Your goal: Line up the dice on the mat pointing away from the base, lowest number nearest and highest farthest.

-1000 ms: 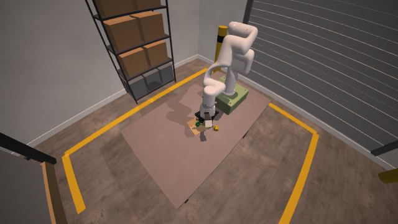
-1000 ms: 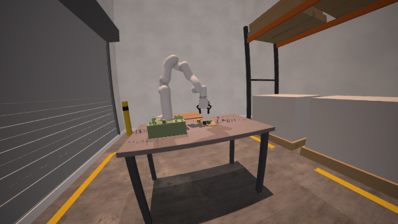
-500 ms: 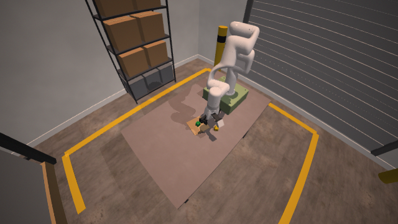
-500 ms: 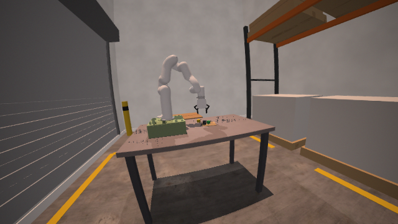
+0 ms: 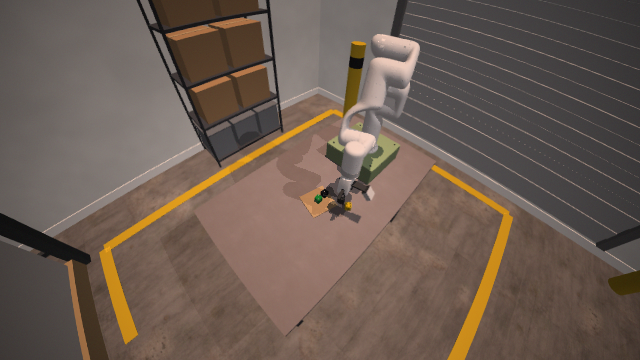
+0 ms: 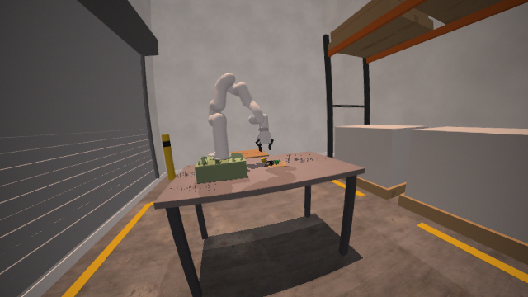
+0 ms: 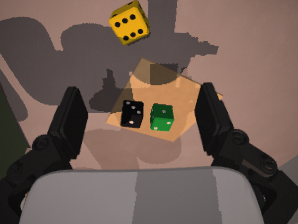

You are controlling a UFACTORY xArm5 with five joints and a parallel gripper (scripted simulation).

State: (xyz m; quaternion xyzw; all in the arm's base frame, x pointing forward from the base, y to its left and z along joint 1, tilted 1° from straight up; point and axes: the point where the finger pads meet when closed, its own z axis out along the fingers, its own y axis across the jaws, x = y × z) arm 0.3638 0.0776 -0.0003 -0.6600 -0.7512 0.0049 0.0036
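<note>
Now: the yellow die 9 cm below my hand, 2 cm to the left of it and 1 cm behind it. The rest, counted from my hand: green die 12 cm to the right, 9 cm below, 4 cm ahead; then orange mat 11 cm to the right, 11 cm below, 4 cm ahead; then black die 11 cm to the right, 9 cm below.
</note>
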